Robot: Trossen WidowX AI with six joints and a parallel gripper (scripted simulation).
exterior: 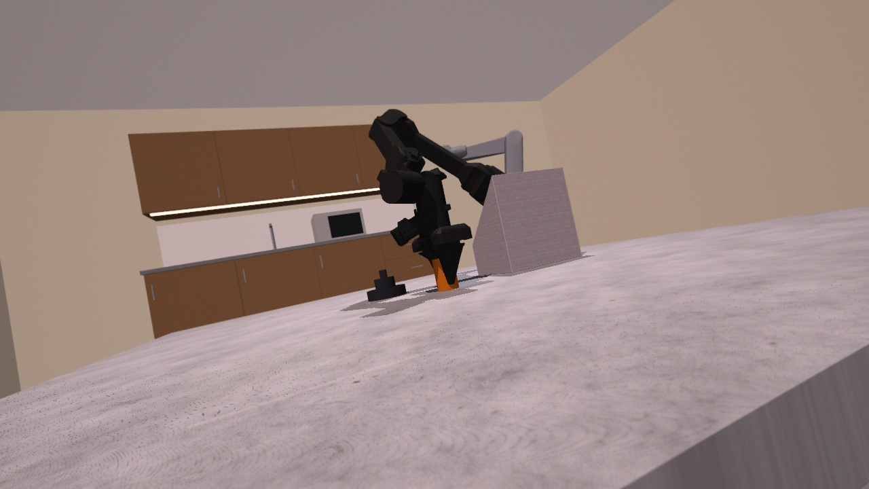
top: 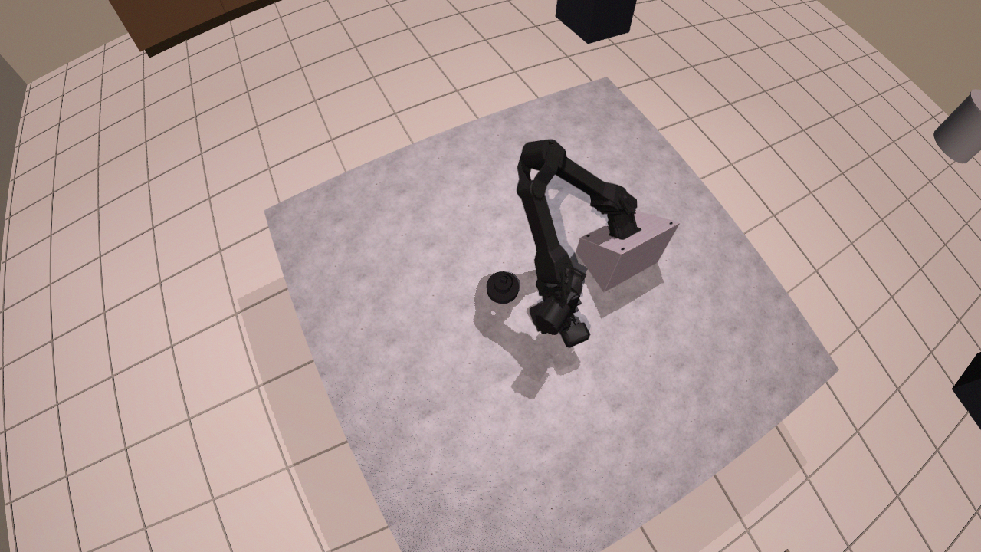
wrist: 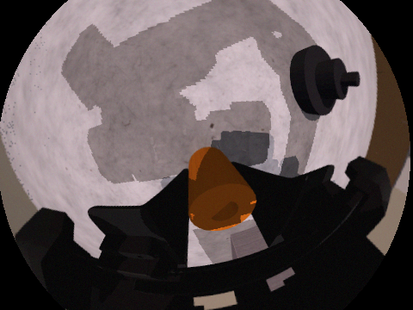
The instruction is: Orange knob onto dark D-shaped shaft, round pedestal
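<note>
My gripper tip is 16 cm to the left of the dark round pedestal, 7 cm short of it and 2 cm below it. From my gripper tip the other things lie so: orange knob (2 cm above).
</note>
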